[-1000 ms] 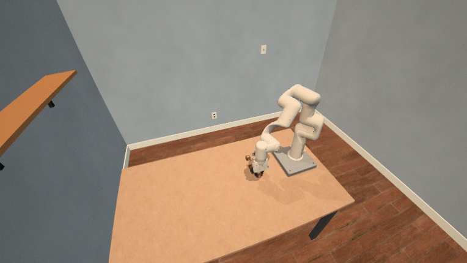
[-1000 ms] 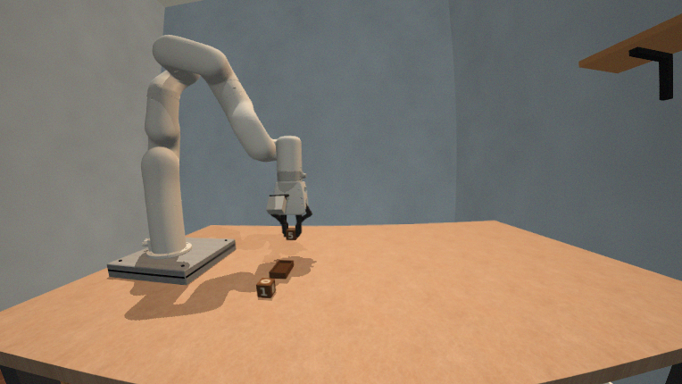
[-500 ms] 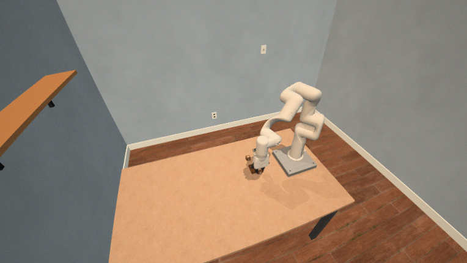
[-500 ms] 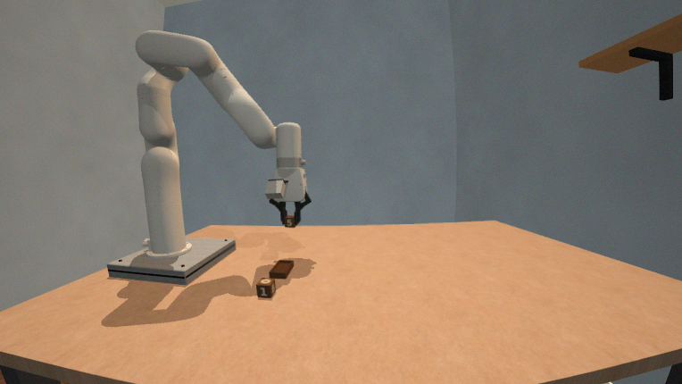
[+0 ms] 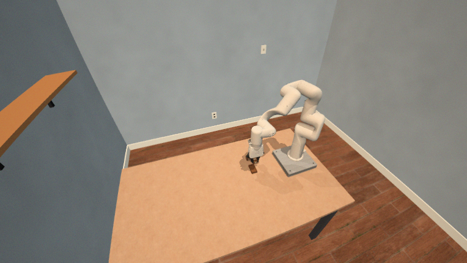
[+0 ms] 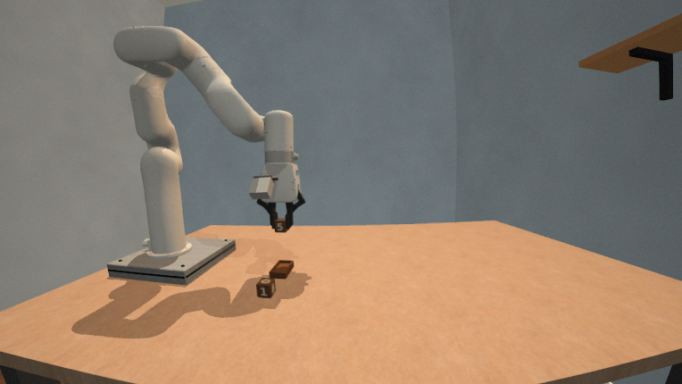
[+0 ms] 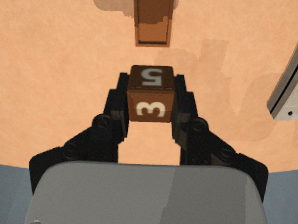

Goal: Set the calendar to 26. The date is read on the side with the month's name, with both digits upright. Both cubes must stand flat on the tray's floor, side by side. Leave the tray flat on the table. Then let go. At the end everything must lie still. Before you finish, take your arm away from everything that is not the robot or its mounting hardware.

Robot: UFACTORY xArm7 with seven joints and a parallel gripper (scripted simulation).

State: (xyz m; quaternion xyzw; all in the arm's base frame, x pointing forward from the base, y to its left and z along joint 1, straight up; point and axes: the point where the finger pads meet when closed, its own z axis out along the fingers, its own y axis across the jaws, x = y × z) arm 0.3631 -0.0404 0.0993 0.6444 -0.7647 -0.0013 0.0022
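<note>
Now: hand 2 cm to the left of the brown tray and 13 cm above it. Also, from my hand: brown cube (2 cm behind, 13 cm to the right, 12 cm below).
</note>
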